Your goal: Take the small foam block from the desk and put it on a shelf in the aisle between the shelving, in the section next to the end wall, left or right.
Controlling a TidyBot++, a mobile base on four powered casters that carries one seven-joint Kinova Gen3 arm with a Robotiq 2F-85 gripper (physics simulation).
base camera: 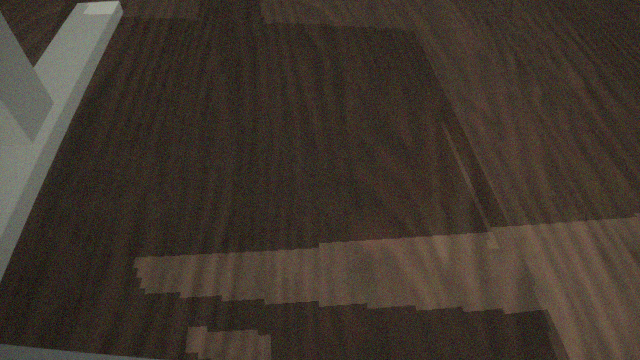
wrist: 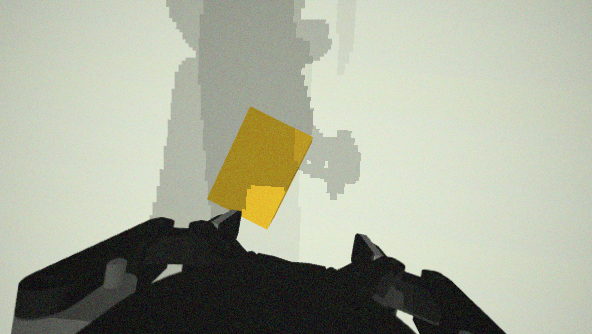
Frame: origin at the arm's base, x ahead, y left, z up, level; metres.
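Seen in the pictures: gripper, fingertip midpoint: [wrist: 295, 234].
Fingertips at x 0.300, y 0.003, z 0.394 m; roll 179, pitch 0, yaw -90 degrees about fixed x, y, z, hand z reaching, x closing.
A point is followed by its place in that frame.
A yellow foam block [wrist: 260, 162] {x 0.346, y 0.044, z 0.368 m} lies on the white desk top [wrist: 450, 150] {x 0.391, y -0.137, z 0.323 m} in the wrist view, turned at a slant, a little left of the middle. My gripper [wrist: 295, 234] {x 0.300, y 0.003, z 0.394 m} is open, with its fingertips wide apart at the lower part of the wrist view. The left fingertip overlaps the block's lower edge in the picture; the right fingertip stands well to the right of the block. The space between the fingers shows desk top and the block's lowest corner. The exact height of the fingers above the desk cannot be told. No shelf shows in either view.
Shadows of the arm and gripper fall across the desk and partly over the block. In the base camera view, a pale grey leg or beam [base camera: 75, 75] stands at the left on the dark wood floor [base camera: 280, 140] {x 0.452, y 0.044, z -0.397 m}, which has lighter lit patches.
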